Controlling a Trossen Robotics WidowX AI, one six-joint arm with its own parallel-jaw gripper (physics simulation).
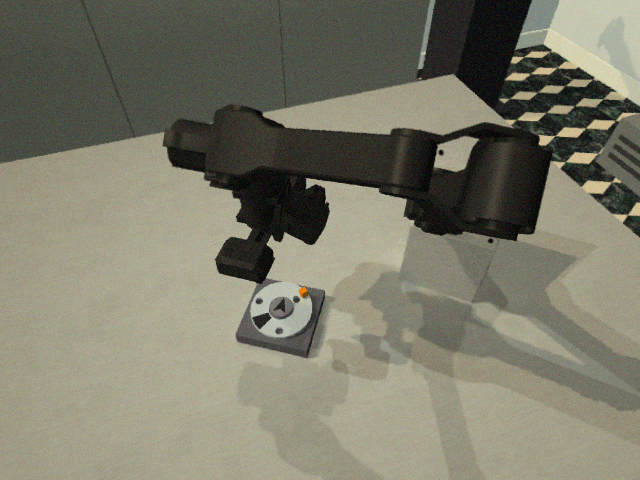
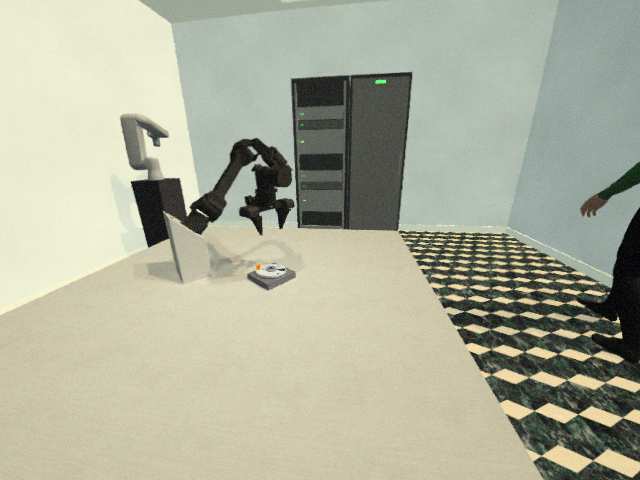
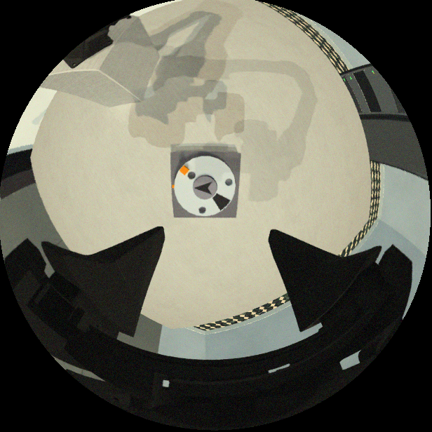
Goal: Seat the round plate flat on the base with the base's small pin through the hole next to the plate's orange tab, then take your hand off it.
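Places are measured from the arm's base along level axes (x back, y left, z down), in centimetres.
Where they show: gripper, fingertip midpoint: point(image 1: 269, 260) point(image 2: 271, 231); arm's base, origin of the base link: point(image 2: 190, 229).
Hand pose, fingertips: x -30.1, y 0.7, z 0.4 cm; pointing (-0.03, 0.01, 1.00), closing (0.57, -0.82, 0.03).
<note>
Things, the pixels of their top centre, and the offset from my fingertips. "*": a spot on its surface instead.
- round white plate, middle of its top: point(image 1: 280, 302) point(image 2: 271, 264) dx +1.0, dy -0.5, dz +12.2 cm
- dark grey square base, middle of its top: point(image 1: 281, 306) point(image 2: 271, 268) dx +1.1, dy -0.6, dz +13.6 cm
- orange tab, middle of its top: point(image 1: 303, 289) point(image 2: 258, 265) dx +5.4, dy -1.6, dz +12.2 cm
- dark hole, surface spot: point(image 1: 296, 297) * dx +4.2, dy -1.9, dz +14.2 cm
- black wedge, surface spot: point(image 1: 261, 320) * dx -2.8, dy +0.5, dz +14.4 cm
The round white plate point(image 1: 294, 322) point(image 2: 263, 273) point(image 3: 189, 197) lies on the dark grey square base point(image 1: 297, 343) point(image 2: 268, 283) point(image 3: 232, 210), around its central hub with an arrow. The orange tab point(image 1: 303, 292) point(image 2: 258, 267) point(image 3: 184, 170) stands at the plate's rim beside a dark hole point(image 1: 296, 299) point(image 3: 191, 175). A black wedge point(image 1: 261, 320) point(image 3: 221, 202) is across from it. I cannot make out the small pin, or whether the plate sits fully flat. My gripper point(image 2: 271, 230) point(image 3: 217, 234) is open and empty, above and apart from the plate, fingers pointing down.
The arm's pale angled mount point(image 1: 444, 266) point(image 2: 191, 253) stands on the table near the base. A dark server cabinet point(image 2: 379, 155) is beyond the table. Another robot arm point(image 2: 135, 142) stands on a black pedestal point(image 2: 157, 211). A person point(image 2: 628, 279) is at the right.
</note>
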